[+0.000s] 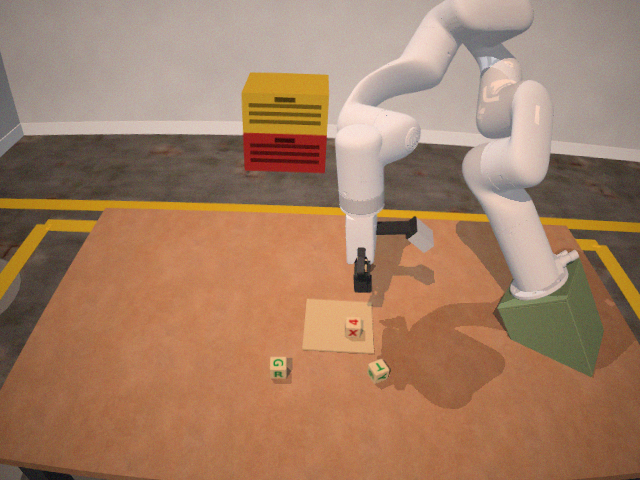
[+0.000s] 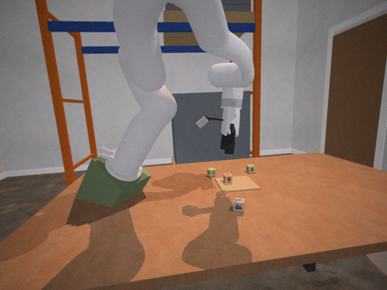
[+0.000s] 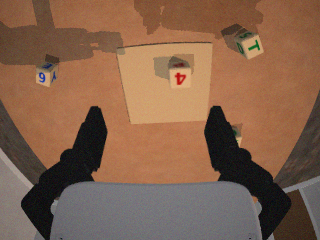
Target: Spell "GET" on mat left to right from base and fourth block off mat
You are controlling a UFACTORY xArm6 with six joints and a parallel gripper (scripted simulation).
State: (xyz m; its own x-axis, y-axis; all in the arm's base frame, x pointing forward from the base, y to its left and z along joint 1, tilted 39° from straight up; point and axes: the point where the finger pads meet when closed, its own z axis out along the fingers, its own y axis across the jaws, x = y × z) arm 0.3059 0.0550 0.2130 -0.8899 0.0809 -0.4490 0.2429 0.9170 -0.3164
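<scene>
Now: the red-lettered block 2 cm ahead of my hand, 3 cm to the left of it and 13 cm below it. Also, from my hand: tan mat 4 cm ahead, 14 cm below; e block 5 cm behind, 18 cm to the right, 13 cm below; t block 1 cm behind, 14 cm to the left, 13 cm below.
</scene>
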